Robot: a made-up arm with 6 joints. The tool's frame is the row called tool. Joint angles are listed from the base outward. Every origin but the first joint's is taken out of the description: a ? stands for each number. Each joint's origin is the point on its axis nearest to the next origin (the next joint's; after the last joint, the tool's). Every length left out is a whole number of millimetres.
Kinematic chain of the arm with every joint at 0, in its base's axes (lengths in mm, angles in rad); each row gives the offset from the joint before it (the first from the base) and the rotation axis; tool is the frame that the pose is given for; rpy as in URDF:
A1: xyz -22 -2 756 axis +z
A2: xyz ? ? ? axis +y
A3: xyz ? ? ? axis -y
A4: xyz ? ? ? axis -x
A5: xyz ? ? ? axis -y
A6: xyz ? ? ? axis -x
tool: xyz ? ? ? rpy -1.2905 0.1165 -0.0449
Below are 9 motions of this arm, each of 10 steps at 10 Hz.
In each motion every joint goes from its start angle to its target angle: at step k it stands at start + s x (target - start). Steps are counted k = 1, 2, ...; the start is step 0. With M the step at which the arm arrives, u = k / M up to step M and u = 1 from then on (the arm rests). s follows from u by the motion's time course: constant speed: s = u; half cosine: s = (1 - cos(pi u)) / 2; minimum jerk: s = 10 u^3 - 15 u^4 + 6 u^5.
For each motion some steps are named. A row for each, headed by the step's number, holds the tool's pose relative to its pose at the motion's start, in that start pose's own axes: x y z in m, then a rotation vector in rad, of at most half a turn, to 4 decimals.
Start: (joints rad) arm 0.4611 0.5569 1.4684 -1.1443 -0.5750 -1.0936
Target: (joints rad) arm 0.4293 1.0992 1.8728 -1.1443 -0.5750 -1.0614
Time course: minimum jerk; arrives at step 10
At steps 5, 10:
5: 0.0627 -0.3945 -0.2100 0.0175 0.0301 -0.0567
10: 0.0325 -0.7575 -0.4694 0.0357 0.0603 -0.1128

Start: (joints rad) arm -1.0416 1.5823 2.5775 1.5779 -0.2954 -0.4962
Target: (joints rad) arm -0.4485 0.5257 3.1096 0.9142 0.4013 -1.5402
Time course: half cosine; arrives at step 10
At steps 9, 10:
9: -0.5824 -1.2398 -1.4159 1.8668 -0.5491 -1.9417
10: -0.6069 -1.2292 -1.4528 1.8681 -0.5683 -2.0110

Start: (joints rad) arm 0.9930 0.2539 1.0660 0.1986 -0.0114 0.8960
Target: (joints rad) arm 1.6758 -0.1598 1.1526 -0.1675 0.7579 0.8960
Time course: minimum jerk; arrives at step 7
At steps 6, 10:
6: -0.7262 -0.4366 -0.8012 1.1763 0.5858 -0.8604
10: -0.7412 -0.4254 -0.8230 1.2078 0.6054 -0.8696

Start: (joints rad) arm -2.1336 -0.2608 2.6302 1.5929 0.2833 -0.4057
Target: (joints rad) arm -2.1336 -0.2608 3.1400 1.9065 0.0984 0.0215
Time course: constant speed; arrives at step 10
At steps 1, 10:
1: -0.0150 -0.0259 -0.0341 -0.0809 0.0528 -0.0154
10: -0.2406 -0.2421 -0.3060 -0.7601 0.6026 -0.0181

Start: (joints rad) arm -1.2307 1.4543 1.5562 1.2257 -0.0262 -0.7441
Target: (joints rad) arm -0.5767 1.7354 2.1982 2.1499 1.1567 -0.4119
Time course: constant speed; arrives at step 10
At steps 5, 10:
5: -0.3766 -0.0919 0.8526 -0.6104 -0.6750 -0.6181
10: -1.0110 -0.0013 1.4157 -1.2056 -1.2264 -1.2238

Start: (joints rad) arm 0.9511 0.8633 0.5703 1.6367 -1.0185 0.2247
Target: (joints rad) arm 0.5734 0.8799 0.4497 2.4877 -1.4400 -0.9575
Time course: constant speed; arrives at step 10
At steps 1, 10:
1: 0.0756 0.0492 0.0049 0.0661 0.0569 0.0746
10: 0.5821 0.5457 0.0569 0.6544 0.7960 0.2186

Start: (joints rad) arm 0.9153 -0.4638 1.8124 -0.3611 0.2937 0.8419
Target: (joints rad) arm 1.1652 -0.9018 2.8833 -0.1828 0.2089 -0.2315
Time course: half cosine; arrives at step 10
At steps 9, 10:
9: -0.8429 -1.1974 -0.7766 0.8883 -0.1997 -1.3882
10: -0.8773 -1.2059 -0.7890 0.8948 -0.2183 -1.4243

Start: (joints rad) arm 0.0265 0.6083 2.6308 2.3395 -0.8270 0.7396
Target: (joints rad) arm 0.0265 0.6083 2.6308 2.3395 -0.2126 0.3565
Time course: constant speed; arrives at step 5
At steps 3, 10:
3: -0.0301 -0.0612 -0.0408 0.2640 0.0994 -0.3295
10: -0.0635 -0.0933 -0.0653 0.4290 0.1221 -0.5663

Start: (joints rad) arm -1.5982 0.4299 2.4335 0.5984 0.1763 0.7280
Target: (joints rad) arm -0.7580 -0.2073 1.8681 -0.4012 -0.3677 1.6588
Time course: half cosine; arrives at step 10
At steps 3, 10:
3: 0.1609 -0.0474 -0.1011 0.1490 0.0148 0.1844
10: 0.4770 0.1906 -0.7054 0.8189 -0.1926 0.4464

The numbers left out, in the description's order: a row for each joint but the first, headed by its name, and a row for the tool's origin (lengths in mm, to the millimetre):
A2: 225 -22 0
A3: 20 0 1437
A4: 704 0 292
A5: 0 30 -9
A6: 213 0 7
tool: 0 -16 23

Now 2 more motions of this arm.
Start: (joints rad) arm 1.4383 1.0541 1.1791 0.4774 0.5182 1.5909
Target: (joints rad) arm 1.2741 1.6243 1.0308 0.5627 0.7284 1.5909
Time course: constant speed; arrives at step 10
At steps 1, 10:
1: -0.0354 0.0111 0.1475 -0.0039 -0.0539 -0.0076
10: -0.7502 0.1135 1.2870 0.0414 -0.5346 -0.0569

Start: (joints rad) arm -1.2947 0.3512 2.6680 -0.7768 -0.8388 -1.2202
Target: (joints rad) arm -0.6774 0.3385 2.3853 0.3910 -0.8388 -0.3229
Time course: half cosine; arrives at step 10
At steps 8, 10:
8: 0.1108 -0.2106 -0.0668 -0.7930 0.5482 -0.6275
10: 0.1236 -0.2208 -0.0778 -0.8749 0.6486 -0.6490

